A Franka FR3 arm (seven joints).
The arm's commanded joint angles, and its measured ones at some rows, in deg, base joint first. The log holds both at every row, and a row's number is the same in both.
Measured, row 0:
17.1 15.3 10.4 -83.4 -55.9 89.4 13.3
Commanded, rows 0 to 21:
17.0 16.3 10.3 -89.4 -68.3 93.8 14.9
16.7 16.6 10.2 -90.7 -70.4 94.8 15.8
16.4 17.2 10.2 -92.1 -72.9 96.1 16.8
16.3 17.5 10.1 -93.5 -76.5 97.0 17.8
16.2 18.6 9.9 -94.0 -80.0 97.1 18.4
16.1 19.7 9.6 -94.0 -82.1 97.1 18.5
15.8 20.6 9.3 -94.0 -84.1 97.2 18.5
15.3 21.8 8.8 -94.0 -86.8 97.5 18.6
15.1 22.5 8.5 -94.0 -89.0 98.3 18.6
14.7 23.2 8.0 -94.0 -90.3 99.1 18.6
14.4 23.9 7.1 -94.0 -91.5 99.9 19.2
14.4 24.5 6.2 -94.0 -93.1 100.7 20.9
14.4 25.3 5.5 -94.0 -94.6 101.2 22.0
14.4 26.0 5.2 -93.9 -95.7 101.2 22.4
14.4 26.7 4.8 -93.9 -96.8 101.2 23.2
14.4 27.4 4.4 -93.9 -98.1 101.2 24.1
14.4 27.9 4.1 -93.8 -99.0 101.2 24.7
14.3 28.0 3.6 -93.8 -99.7 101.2 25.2
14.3 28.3 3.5 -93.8 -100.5 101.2 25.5
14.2 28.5 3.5 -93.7 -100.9 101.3 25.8
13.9 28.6 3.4 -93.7 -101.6 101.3 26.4
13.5 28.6 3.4 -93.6 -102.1 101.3 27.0
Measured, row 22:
14.7 28.4 3.3 -93.5 -99.0 100.4 24.5
